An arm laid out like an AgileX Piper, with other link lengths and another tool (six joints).
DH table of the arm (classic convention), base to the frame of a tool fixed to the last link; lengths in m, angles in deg. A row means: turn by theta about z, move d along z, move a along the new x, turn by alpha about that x. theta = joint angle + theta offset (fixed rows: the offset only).
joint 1: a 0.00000  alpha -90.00  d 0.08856  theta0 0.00
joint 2: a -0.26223  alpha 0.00  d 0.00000  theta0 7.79
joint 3: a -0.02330  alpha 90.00  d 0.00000  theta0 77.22
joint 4: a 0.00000  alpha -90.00  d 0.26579  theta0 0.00
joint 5: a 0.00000  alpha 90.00  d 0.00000  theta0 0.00
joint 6: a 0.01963  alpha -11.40  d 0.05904  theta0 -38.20
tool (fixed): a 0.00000  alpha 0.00  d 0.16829  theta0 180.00
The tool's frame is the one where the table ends.
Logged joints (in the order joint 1, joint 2, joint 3, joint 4, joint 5, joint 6), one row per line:
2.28 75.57 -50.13 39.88 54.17 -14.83
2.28 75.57 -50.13 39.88 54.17 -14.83
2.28 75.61 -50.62 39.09 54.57 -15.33
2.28 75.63 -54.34 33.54 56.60 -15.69
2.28 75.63 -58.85 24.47 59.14 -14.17
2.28 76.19 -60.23 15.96 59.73 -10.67
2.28 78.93 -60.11 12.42 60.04 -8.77
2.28 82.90 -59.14 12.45 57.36 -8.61
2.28 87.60 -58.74 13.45 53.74 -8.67
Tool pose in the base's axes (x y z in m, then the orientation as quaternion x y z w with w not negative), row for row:
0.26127 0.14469 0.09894 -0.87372 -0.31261 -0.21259 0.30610
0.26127 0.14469 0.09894 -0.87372 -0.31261 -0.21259 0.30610
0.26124 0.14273 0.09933 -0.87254 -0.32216 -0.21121 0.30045
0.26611 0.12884 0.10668 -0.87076 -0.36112 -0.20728 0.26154
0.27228 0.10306 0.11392 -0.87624 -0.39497 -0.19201 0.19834
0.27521 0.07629 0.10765 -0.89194 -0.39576 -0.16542 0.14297
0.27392 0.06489 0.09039 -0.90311 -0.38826 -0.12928 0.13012
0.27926 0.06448 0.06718 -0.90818 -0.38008 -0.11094 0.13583
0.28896 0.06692 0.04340 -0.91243 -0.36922 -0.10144 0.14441
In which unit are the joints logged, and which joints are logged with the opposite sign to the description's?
The joints are logged in degrees. Opposite sign: none.
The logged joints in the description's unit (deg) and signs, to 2 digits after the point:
2.28 75.57 -50.13 39.88 54.17 -14.83
2.28 75.57 -50.13 39.88 54.17 -14.83
2.28 75.61 -50.62 39.09 54.57 -15.33
2.28 75.63 -54.34 33.54 56.60 -15.69
2.28 75.63 -58.85 24.47 59.14 -14.17
2.28 76.19 -60.23 15.96 59.73 -10.67
2.28 78.93 -60.11 12.42 60.04 -8.77
2.28 82.90 -59.14 12.45 57.36 -8.61
2.28 87.60 -58.74 13.45 53.74 -8.67

